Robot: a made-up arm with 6 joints. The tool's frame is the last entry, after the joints.
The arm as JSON. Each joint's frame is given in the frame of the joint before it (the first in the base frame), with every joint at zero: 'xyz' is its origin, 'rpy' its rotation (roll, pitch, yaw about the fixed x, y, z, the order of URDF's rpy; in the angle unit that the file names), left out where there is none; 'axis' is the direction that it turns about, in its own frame. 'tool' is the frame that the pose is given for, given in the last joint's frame.
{
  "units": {
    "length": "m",
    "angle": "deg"
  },
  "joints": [
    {
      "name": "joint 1",
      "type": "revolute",
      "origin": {
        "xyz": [
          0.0,
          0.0,
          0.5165
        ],
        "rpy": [
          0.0,
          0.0,
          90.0
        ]
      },
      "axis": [
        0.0,
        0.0,
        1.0
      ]
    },
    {
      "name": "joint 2",
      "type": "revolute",
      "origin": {
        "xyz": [
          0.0,
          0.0,
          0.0
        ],
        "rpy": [
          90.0,
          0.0,
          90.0
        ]
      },
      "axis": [
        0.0,
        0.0,
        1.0
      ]
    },
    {
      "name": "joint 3",
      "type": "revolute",
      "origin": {
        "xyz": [
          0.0,
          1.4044,
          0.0
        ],
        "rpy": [
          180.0,
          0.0,
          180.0
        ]
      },
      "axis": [
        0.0,
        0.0,
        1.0
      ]
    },
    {
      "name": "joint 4",
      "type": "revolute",
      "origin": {
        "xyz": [
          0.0,
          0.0,
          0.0
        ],
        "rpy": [
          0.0,
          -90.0,
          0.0
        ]
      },
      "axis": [
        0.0,
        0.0,
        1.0
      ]
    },
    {
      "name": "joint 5",
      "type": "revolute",
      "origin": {
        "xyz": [
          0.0,
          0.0,
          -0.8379
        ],
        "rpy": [
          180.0,
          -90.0,
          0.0
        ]
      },
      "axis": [
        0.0,
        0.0,
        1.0
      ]
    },
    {
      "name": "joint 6",
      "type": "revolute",
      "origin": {
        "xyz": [
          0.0,
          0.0,
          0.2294
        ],
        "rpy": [
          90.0,
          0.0,
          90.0
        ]
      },
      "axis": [
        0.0,
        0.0,
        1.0
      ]
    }
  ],
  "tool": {
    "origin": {
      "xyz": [
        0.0,
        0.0,
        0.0
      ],
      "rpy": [
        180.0,
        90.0,
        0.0
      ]
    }
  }
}
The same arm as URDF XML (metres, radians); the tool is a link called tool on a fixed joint. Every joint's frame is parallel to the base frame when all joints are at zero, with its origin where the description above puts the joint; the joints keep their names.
<robot name="arm">
<joint name="tool_joint" type="fixed"><parent link="link6"/><child link="tool"/><origin xyz="0.0000 0.0000 0.0000"/></joint>
<joint name="joint 6" type="continuous"><parent link="link5"/><child link="link6"/><origin xyz="0.0000 -0.2294 0.0000"/><axis xyz="-1 0 0"/></joint>
<joint name="joint 5" type="continuous"><parent link="link4"/><child link="link5"/><origin xyz="0.8379 0.0000 0.0000"/><axis xyz="0 -1 0"/></joint>
<joint name="joint 4" type="continuous"><parent link="link3"/><child link="link4"/><origin xyz="0.0000 0.0000 0.0000"/><axis xyz="-1 0 0"/></joint>
<joint name="joint 3" type="continuous"><parent link="link2"/><child link="link3"/><origin xyz="0.0000 0.0000 1.4044"/><axis xyz="0 -1 0"/></joint>
<joint name="joint 2" type="continuous"><parent link="link1"/><child link="link2"/><origin xyz="0.0000 0.0000 0.0000"/><axis xyz="0 1 0"/></joint>
<joint name="joint 1" type="continuous"><parent link="base"/><child link="link1"/><origin xyz="0.0000 0.0000 0.5165"/><axis xyz="0 0 1"/></joint>
<link name="base"/>
<link name="link1"/>
<link name="link2"/>
<link name="link3"/>
<link name="link4"/>
<link name="link5"/>
<link name="link6"/>
<link name="tool"/>
</robot>

